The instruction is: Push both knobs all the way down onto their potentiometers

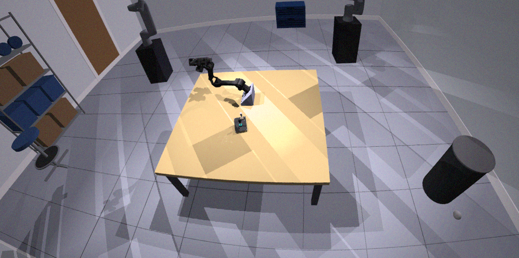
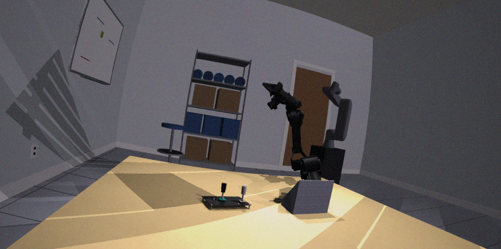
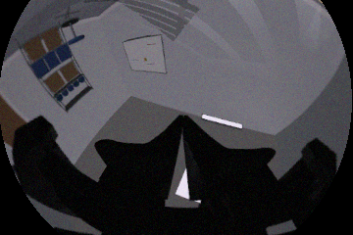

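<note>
Right now my gripper tip is 450 mm above the grey knob, 340 mm to the right of it and 130 mm short of it. The rest, counted from my gripper tip: black knob 460 mm below, 330 mm to the left, 210 mm ahead.
</note>
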